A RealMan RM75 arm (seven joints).
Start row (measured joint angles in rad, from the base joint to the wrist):
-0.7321 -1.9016 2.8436 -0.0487 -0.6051 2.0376 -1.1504
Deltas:
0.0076 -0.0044 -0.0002 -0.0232 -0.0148 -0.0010 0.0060
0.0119 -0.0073 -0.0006 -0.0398 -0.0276 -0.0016 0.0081
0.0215 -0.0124 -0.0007 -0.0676 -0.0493 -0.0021 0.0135
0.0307 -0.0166 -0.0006 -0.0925 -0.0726 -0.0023 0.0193
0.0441 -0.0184 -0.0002 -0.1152 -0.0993 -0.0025 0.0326
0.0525 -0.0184 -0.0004 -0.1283 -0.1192 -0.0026 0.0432
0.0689 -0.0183 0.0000 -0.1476 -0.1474 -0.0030 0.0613
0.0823 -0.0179 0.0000 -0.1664 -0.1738 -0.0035 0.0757
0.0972 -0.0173 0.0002 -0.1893 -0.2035 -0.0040 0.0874
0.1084 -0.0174 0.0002 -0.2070 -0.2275 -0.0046 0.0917
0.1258 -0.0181 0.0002 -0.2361 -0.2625 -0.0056 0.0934
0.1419 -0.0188 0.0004 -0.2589 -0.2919 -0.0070 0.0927
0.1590 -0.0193 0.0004 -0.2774 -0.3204 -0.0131 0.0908
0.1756 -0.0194 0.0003 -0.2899 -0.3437 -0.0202 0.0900
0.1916 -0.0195 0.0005 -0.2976 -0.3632 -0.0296 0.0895
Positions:
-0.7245 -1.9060 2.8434 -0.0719 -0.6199 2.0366 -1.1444
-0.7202 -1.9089 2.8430 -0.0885 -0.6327 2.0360 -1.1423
-0.7106 -1.9140 2.8429 -0.1163 -0.6544 2.0355 -1.1369
-0.7014 -1.9182 2.8430 -0.1412 -0.6777 2.0353 -1.1311
-0.6880 -1.9200 2.8434 -0.1639 -0.7044 2.0351 -1.1178
-0.6796 -1.9200 2.8432 -0.1770 -0.7243 2.0350 -1.1072
-0.6632 -1.9199 2.8436 -0.1963 -0.7525 2.0346 -1.0891
-0.6498 -1.9195 2.8436 -0.2151 -0.7789 2.0341 -1.0747
-0.6349 -1.9189 2.8438 -0.2380 -0.8086 2.0336 -1.0630
-0.6237 -1.9190 2.8438 -0.2557 -0.8326 2.0330 -1.0587
-0.6063 -1.9197 2.8438 -0.2848 -0.8676 2.0320 -1.0570
-0.5902 -1.9204 2.8440 -0.3076 -0.8970 2.0306 -1.0577
-0.5731 -1.9209 2.8440 -0.3261 -0.9255 2.0245 -1.0596
-0.5565 -1.9210 2.8439 -0.3386 -0.9488 2.0174 -1.0604
-0.5405 -1.9211 2.8441 -0.3463 -0.9683 2.0080 -1.0609

